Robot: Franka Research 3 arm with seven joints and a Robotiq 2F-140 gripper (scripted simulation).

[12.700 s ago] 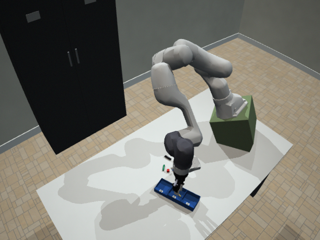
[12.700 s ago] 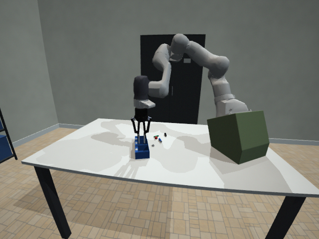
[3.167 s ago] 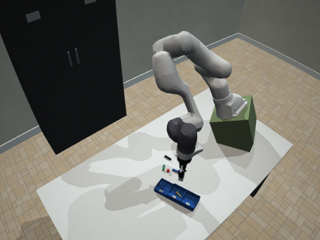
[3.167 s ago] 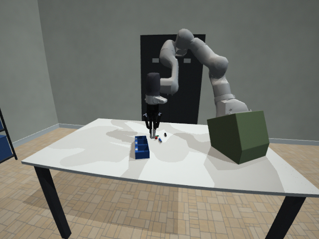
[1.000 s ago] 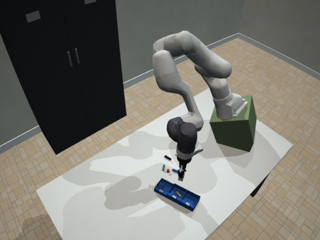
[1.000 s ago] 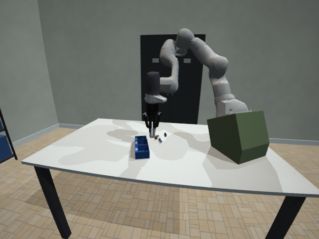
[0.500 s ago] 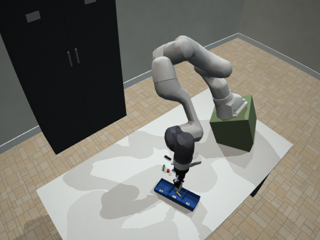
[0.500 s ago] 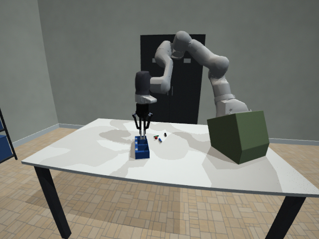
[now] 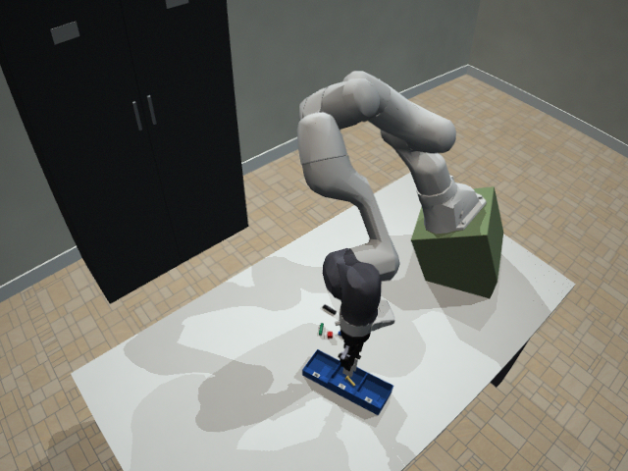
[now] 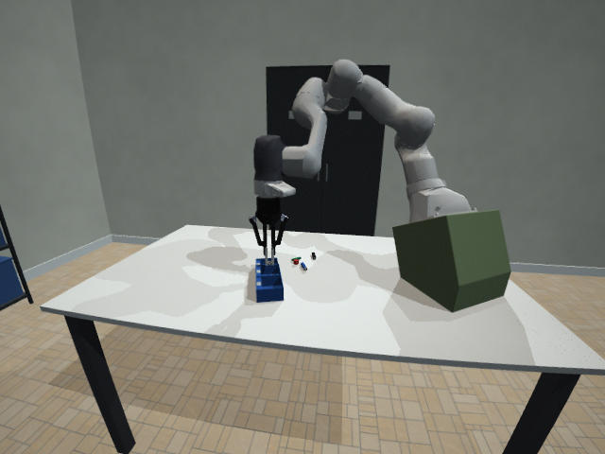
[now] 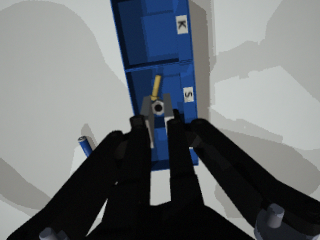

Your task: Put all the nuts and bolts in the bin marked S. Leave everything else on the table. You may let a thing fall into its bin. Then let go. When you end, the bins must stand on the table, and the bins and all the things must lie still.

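Right now my hand is 80 mm above the blue bin and 10 mm short of it. Also, from my hand: grey nut 30 mm below; then blue piece 130 mm to the right, 90 mm below, 90 mm behind; then bolt 90 mm below.
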